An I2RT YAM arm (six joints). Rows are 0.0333 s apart.
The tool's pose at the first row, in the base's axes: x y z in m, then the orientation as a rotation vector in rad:
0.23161, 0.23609, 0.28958, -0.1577, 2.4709, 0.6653
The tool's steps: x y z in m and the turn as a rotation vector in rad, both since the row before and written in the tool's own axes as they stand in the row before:
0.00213, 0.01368, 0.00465, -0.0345, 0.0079, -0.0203
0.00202, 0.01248, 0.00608, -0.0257, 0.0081, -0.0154
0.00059, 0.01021, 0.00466, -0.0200, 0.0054, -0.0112
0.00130, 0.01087, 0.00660, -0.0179, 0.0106, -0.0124
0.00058, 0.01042, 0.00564, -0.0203, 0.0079, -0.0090
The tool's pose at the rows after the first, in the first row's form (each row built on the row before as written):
0.22872, 0.25035, 0.29090, -0.1987, 2.4631, 0.7002
0.22642, 0.26419, 0.29097, -0.2305, 2.4587, 0.7261
0.22495, 0.27529, 0.29197, -0.2540, 2.4543, 0.7465
0.22332, 0.28796, 0.29164, -0.2804, 2.4548, 0.7640
0.22172, 0.29970, 0.29224, -0.3025, 2.4528, 0.7858

